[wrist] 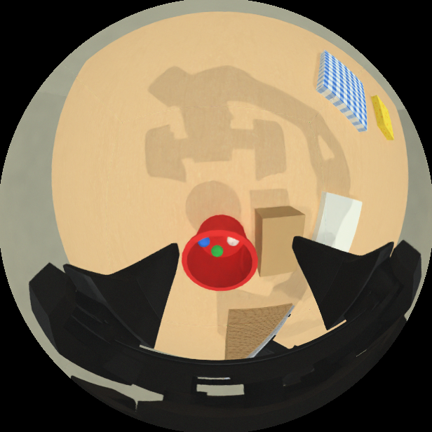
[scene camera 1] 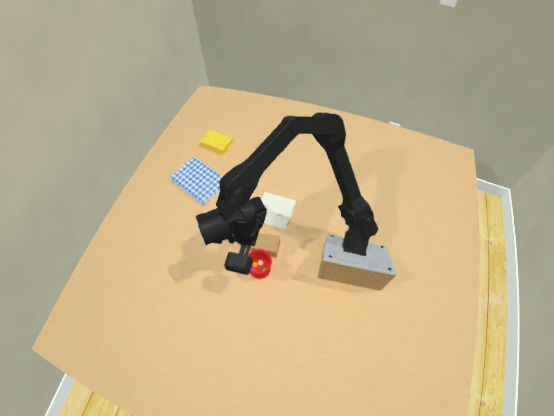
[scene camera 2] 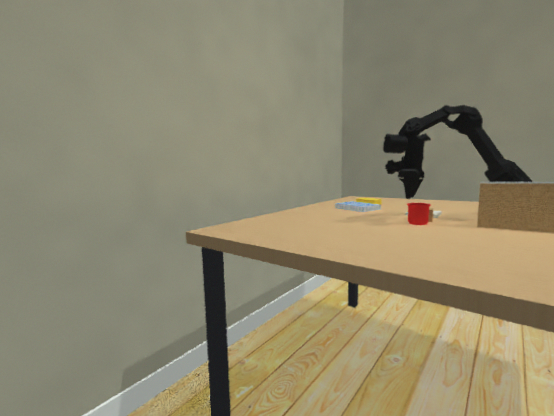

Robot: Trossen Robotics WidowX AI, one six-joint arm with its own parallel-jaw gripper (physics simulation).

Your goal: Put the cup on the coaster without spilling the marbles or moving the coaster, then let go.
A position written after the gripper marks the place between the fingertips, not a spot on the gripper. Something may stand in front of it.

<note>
In view: the gripper (scene camera 1: 248, 251), a white square coaster (scene camera 1: 279, 209) and a red cup (wrist: 237, 264).
The white square coaster shows as well in the wrist view (wrist: 337, 219). The gripper is seen too in the wrist view (wrist: 238, 246) and in scene camera 2 (scene camera 2: 409, 198).
</note>
